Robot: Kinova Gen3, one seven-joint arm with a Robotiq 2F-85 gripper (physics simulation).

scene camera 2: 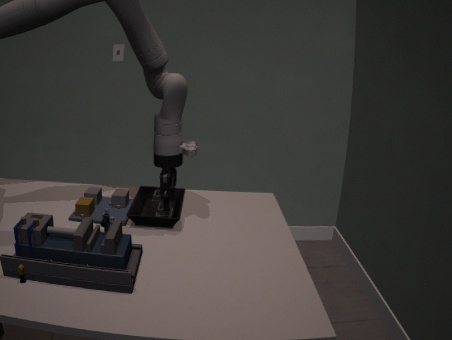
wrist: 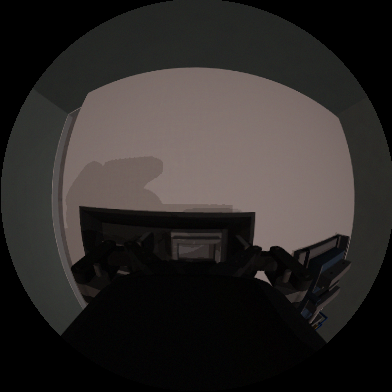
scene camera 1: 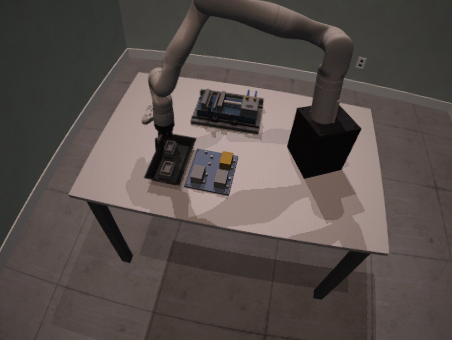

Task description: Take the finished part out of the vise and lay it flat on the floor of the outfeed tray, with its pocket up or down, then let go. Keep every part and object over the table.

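Places are measured from the arm's base along level axes (x ahead, y left, z up), in metres.
Pixels of known places: gripper, between the fingertips: (scene camera 2: 169, 206) (wrist: 192, 243) (scene camera 1: 166, 145); arm's base, origin of its link: (scene camera 1: 322, 116).
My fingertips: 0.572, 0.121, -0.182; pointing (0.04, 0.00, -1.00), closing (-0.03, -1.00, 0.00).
For each thing: its top centre in the pictures, then the offset to it from my fingertips, as dx, dy, dz. "spot": a spot on its surface instead.
- grey part, centre of its top: (wrist: 195, 253) (scene camera 2: 164, 206) (scene camera 1: 169, 145) -0.013, -0.004, -0.001
- second grey pocketed part, centre of its top: (wrist: 115, 261) (scene camera 2: 160, 193) (scene camera 1: 166, 166) -0.036, +0.100, -0.001
- blue vise, centre of its top: (scene camera 2: 69, 224) (wrist: 324, 309) (scene camera 1: 228, 98) -0.195, -0.284, +0.051
- blue plate, centre of its top: (scene camera 2: 103, 208) (scene camera 1: 212, 170) -0.200, +0.048, -0.040
- orange block, centre of its top: (scene camera 2: 84, 200) (scene camera 1: 226, 157) -0.247, +0.003, -0.004
- low grey-edged pan, a spot on its surface: (scene camera 2: 70, 275) spot: -0.172, -0.378, -0.020
A grey part (scene camera 1: 170, 147) (scene camera 2: 164, 208) (wrist: 197, 246) with a rectangular pocket facing up lies flat on the floor of the black outfeed tray (scene camera 1: 183, 153) (scene camera 2: 152, 220) (wrist: 150, 219). A second grey pocketed part (scene camera 1: 167, 169) lies flat in the same tray, towards its other end. My gripper (scene camera 1: 162, 143) (scene camera 2: 167, 196) (wrist: 192, 243) is open and low over the first part. Its fingers stand on either side of that part, with a gap visible at each side in the wrist view. The blue vise (scene camera 1: 230, 109) (scene camera 2: 75, 251) (wrist: 326, 272) shows no part between its jaws.
Beside the tray is a blue plate (scene camera 1: 209, 187) (scene camera 2: 105, 215) with two grey blocks (scene camera 1: 198, 174) (scene camera 1: 221, 178) and an orange block (scene camera 1: 226, 160) (scene camera 2: 84, 206). The vise stands in a low grey-edged pan (scene camera 2: 70, 275). The arm's black base block (scene camera 1: 325, 150) stands at the table's other end.
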